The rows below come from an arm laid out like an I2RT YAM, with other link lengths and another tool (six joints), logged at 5 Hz.
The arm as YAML. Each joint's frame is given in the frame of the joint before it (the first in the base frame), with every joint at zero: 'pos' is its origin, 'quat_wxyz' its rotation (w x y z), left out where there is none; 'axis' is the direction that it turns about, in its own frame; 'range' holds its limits. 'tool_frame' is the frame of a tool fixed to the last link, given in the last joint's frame.
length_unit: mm
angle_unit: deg
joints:
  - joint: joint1
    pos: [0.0, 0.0, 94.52]
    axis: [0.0, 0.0, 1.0]
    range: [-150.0, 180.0]
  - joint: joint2
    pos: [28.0, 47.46, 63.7]
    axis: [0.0, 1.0, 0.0]
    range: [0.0, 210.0]
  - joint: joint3
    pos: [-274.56, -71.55, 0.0]
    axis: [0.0, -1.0, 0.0]
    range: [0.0, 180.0]
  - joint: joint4
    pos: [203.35, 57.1, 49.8]
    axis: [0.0, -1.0, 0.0]
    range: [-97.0, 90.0]
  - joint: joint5
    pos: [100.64, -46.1, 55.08]
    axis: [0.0, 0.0, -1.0]
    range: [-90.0, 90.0]
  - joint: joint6
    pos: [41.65, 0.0, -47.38]
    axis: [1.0, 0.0, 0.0]
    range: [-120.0, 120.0]
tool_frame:
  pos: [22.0, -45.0, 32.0]
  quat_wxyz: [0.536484, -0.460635, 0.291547, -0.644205]
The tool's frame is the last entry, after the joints.
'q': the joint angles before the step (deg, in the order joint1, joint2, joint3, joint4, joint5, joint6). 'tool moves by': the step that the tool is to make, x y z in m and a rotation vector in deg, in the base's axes. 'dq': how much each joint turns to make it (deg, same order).
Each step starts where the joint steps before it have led.
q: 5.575, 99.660, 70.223, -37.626, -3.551, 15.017
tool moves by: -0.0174, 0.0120, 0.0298, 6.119, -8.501, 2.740
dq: 1.258, -9.202, -5.360, 5.392, -5.260, 1.077
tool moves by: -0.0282, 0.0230, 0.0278, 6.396, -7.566, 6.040
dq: 3.413, -10.634, -5.875, 3.879, -5.742, 0.993
